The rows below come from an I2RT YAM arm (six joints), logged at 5 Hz.
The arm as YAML. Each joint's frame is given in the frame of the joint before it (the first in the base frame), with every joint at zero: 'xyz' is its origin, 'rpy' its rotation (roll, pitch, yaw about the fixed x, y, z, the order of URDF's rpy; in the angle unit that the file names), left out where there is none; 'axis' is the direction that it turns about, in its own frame. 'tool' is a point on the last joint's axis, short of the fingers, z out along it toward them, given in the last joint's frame.
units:
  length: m
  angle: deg
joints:
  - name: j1
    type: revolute
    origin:
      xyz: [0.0, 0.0, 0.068]
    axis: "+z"
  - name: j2
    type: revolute
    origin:
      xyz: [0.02, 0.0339, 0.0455]
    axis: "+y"
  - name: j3
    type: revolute
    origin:
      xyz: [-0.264, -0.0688, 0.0]
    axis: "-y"
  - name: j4
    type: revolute
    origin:
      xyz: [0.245, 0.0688, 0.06]
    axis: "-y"
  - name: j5
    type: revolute
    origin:
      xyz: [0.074, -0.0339, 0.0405]
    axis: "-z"
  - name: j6
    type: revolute
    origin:
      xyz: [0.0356, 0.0, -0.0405]
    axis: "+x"
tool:
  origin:
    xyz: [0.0, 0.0, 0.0]
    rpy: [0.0, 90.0, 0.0]
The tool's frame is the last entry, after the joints.
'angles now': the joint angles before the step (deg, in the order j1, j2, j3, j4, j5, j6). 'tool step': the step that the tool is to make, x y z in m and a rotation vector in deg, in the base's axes. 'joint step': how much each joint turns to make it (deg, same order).
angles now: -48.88 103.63 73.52 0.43 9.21 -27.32
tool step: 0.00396 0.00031 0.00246 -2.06 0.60 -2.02
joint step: 0.70 0.30 0.45 1.05 3.26 -0.27
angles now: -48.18 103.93 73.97 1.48 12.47 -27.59
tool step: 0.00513 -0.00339 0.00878 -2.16 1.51 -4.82
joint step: 0.70 0.89 2.89 -1.51 6.08 0.36
